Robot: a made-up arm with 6 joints. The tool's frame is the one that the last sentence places.
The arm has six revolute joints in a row. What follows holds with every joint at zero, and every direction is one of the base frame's.
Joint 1 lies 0.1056 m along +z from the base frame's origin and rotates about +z.
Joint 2 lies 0.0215 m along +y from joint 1 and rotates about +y.
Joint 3 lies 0.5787 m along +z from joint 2 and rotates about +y.
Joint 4 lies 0.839 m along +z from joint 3 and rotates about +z.
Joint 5 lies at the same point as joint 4 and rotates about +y.
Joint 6 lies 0.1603 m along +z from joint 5 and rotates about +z.
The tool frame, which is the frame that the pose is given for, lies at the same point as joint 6; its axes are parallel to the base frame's.
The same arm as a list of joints. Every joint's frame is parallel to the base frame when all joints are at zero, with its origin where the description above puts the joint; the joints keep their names.
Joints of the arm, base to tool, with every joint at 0 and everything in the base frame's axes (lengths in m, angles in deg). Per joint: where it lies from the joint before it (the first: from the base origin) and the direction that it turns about. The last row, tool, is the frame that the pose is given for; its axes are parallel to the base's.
joint 1: xyz 0 0 0.1056 axis 0 0 1
joint 2: xyz 0 0.0215 0 axis 0 1 0
joint 3: xyz 0 0 0.5787 axis 0 1 0
joint 4: xyz 0 0 0.839 axis 0 0 1
joint 5: xyz 0 0 0 axis 0 1 0
joint 6: xyz 0 0 0.1603 axis 0 0 1
tool: xyz 0 0 0

